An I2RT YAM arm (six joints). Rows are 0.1 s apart.
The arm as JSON. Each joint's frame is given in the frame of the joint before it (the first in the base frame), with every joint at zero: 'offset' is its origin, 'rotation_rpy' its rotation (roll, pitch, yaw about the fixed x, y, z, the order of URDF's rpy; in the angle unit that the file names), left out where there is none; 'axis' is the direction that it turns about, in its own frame. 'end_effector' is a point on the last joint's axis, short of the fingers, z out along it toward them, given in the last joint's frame.
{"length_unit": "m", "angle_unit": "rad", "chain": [
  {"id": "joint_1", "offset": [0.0, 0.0, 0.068], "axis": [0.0, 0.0, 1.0]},
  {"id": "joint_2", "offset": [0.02, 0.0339, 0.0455], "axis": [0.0, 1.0, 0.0]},
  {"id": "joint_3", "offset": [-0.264, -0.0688, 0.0], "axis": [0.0, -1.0, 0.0]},
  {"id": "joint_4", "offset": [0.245, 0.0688, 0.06], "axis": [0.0, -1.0, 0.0]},
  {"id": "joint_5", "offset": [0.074, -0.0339, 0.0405], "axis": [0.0, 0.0, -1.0]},
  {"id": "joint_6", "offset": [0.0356, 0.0, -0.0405], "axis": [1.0, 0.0, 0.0]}
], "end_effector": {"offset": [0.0, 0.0, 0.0], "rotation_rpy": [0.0, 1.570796, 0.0]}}
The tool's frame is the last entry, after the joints.
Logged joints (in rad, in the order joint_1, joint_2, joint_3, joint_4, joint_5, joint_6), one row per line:
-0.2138 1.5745 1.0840 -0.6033 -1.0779 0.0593
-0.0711 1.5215 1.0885 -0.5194 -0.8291 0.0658
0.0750 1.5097 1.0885 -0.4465 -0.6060 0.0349
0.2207 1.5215 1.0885 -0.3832 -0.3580 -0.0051
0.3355 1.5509 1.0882 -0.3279 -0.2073 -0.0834
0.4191 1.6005 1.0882 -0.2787 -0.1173 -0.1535
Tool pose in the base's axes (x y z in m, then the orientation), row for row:
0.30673 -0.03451 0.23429 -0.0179 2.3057 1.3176
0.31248 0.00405 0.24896 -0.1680 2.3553 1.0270
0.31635 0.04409 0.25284 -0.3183 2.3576 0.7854
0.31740 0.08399 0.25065 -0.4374 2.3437 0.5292
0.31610 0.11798 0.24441 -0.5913 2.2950 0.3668
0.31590 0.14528 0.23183 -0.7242 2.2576 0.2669
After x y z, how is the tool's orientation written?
As a rotation vector, in radians.
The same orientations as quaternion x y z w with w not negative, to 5 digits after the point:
-0.00654 0.84272 0.48157 0.24057
-0.06264 0.87823 0.38294 0.27954
-0.12068 0.89382 0.29776 0.31281
-0.16826 0.90159 0.20358 0.34262
-0.22972 0.89163 0.14250 0.36321
-0.28212 0.87948 0.10397 0.36893

